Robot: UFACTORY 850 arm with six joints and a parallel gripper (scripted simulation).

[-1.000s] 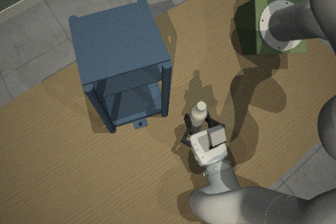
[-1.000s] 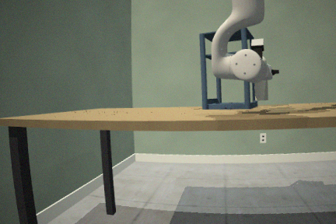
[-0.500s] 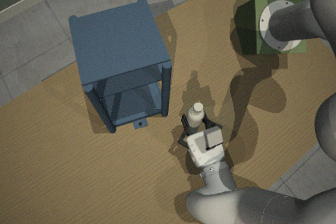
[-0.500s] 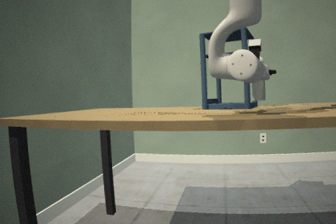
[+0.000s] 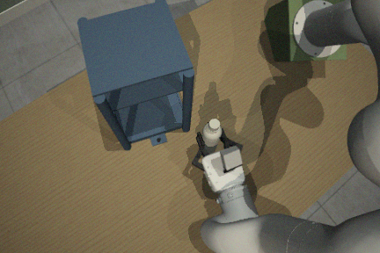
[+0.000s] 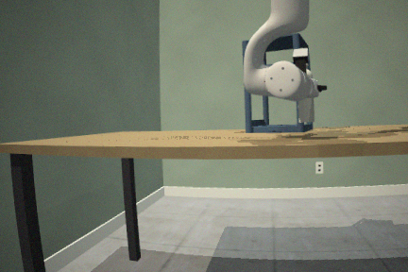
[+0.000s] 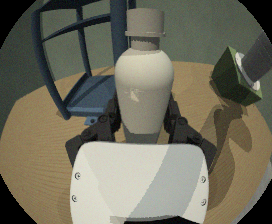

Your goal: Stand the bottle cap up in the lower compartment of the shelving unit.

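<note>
Now: hand 23 cm to the left of the blue shelving unit, 9 cm short of it and 4 cm below it.
</note>
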